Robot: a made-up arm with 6 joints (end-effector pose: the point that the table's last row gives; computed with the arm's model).
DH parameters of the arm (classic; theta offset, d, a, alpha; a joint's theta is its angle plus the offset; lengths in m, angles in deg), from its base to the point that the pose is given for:
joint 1: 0 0.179 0 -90
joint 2: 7.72 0 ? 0
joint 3: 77.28 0 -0.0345 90
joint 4: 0 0.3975 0 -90
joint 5: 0 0 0.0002 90
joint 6: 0 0.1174 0 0
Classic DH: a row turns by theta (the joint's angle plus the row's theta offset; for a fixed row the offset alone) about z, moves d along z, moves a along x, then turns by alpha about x.
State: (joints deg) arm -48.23 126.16 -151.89 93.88 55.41 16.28
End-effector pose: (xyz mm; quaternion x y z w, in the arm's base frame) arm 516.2 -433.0 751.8 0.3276 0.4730 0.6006 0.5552
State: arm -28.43 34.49 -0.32 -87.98 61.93 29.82
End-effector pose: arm 39.9 -139.4 265.4 0.0595 0.7904 -0.6097 0.0005
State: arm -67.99 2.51 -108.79 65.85 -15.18 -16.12
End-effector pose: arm -265.5 582.3 712.0 -0.1409 -0.2235 -0.1310 0.9555
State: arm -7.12 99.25 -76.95 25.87 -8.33 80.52
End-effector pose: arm 621.1 -85.0 472.3 0.6497 0.4034 0.4740 0.4364
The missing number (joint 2, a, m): -0.4168
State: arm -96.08 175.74 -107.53 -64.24 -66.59 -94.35
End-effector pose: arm 23.4 -695.3 -206.2 -0.4911 0.5884 -0.6302 0.1242
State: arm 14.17 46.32 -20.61 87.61 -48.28 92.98
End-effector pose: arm 228.7 -32.4 383.8 0.7633 -0.1430 0.5716 0.2649
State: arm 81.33 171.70 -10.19 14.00 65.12 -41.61
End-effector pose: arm -28.6 -16.3 68.4 0.2990 -0.3013 0.3090 0.8511
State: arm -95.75 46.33 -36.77 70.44 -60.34 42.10
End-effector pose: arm -117.1 -204.4 548.6 0.4267 -0.4389 -0.2405 0.7533
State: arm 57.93 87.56 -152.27 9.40 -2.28 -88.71
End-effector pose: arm 96.4 152.5 1090.4 -0.1448 0.0601 -0.1838 0.9704
